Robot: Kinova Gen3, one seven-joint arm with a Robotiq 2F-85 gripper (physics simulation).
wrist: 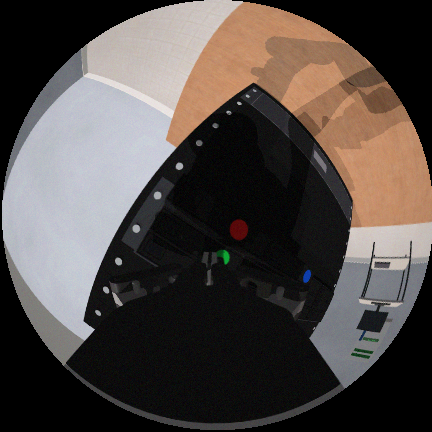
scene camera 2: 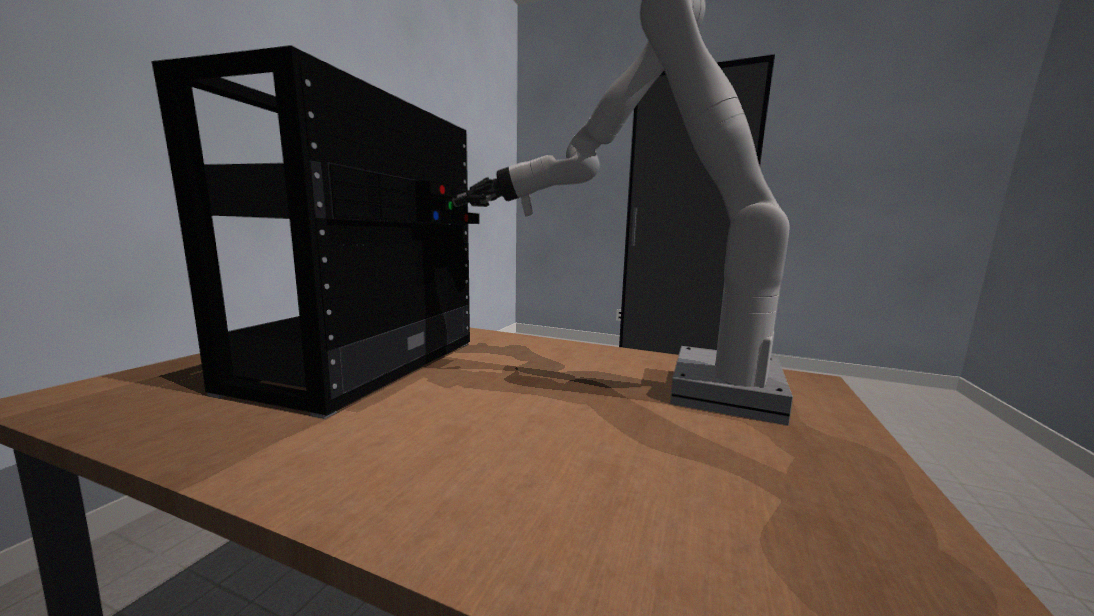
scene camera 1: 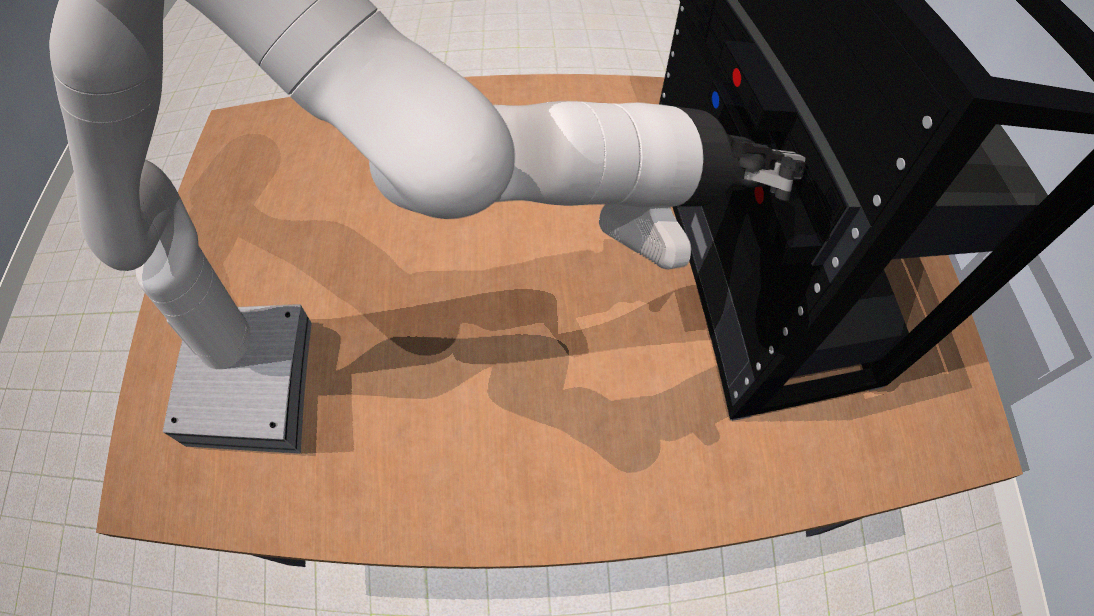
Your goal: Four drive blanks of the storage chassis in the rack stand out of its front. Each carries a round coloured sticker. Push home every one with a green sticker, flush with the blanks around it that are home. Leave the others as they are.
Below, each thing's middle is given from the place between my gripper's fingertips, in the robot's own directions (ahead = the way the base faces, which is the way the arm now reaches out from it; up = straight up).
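Scene:
There is the green-stickered blank [scene camera 1: 821,221], and my gripper is 6 cm short of it and 1 cm above it. The blue-sticker blank [scene camera 1: 729,109] is 10 cm to the left of my hand and 4 cm below it, while the black rack [scene camera 1: 900,125] is 11 cm ahead of my hand, 18 cm to the left of it and 10 cm below it. Going by their middles, the rack is the farthest from my gripper of the things named here.

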